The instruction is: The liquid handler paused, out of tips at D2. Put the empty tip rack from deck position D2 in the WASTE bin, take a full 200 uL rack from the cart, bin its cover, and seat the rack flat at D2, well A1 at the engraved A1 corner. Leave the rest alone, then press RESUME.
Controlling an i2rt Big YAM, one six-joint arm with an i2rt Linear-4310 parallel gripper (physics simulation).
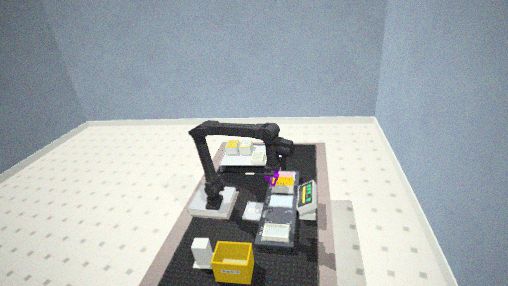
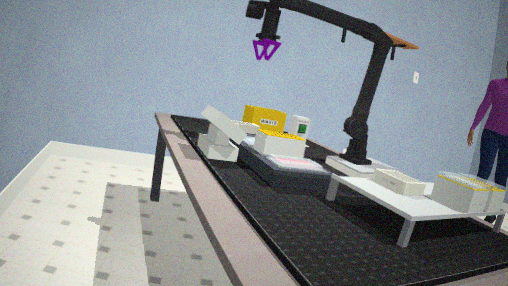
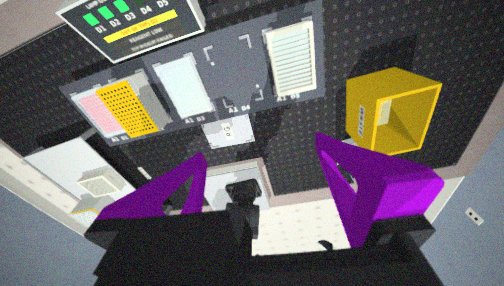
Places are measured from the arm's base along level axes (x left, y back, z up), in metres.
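Where they show: gripper, fingertip midpoint: (image 1: 274, 180) (image 2: 262, 59) (image 3: 257, 149); arm's base, link origin: (image 1: 214, 202) (image 2: 354, 160) (image 3: 243, 189).
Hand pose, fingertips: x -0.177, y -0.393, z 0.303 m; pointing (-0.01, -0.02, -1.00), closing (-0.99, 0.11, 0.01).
Note:
Each offset is from my fingertips to the top centre of the thing. "spot": to the spot under its first point. Level surfaces: height alone.
My gripper (image 1: 272, 178) (image 2: 266, 50) (image 3: 257, 149) is open and empty, high above the deck {dz -0.285 m} (image 3: 230, 67). The rack at D2 {dx +0.293, dy -0.023, dz -0.224 m} (image 1: 285, 181) (image 2: 281, 145) (image 3: 128, 107) has a yellow top with dark holes and stands upright. The yellow WASTE bin {dx -0.268, dy +0.187, dz -0.197 m} (image 1: 242, 276) (image 2: 252, 116) (image 3: 359, 90) holds a pale flat piece {dx -0.268, dy +0.187, dz -0.301 m} (image 1: 234, 261) (image 3: 384, 112). On the white cart {dx +0.689, dy +0.220, dz -0.266 m} (image 1: 240, 161) (image 2: 367, 192) (image 3: 60, 157) stand two tip racks, one {dx +0.761, dy +0.380, dz -0.202 m} (image 1: 232, 147) yellow-topped, the other {dx +0.758, dy +0.272, dz -0.208 m} (image 1: 245, 147) pale-topped. The RESUME box {dx -0.217, dy +0.350, dz -0.202 m} (image 1: 201, 251) (image 2: 302, 121) with its green button is beside the bin.
A pink plate {dx +0.417, dy -0.032, dz -0.271 m} (image 2: 295, 163) (image 3: 97, 112) is at D1, a pale blue plate {dx +0.169, dy -0.014, dz -0.271 m} (image 1: 281, 201) (image 3: 184, 87) at D3, a cream reservoir {dx -0.078, dy +0.005, dz -0.254 m} (image 1: 276, 231) (image 3: 292, 60) at D5. The tilted screen {spot: dx +0.117, dy -0.162, dz -0.208 m} (image 1: 307, 197) (image 3: 140, 32) stands behind the deck. A cream tray {dx +0.621, dy +0.167, dz -0.241 m} (image 2: 399, 182) is on the cart.

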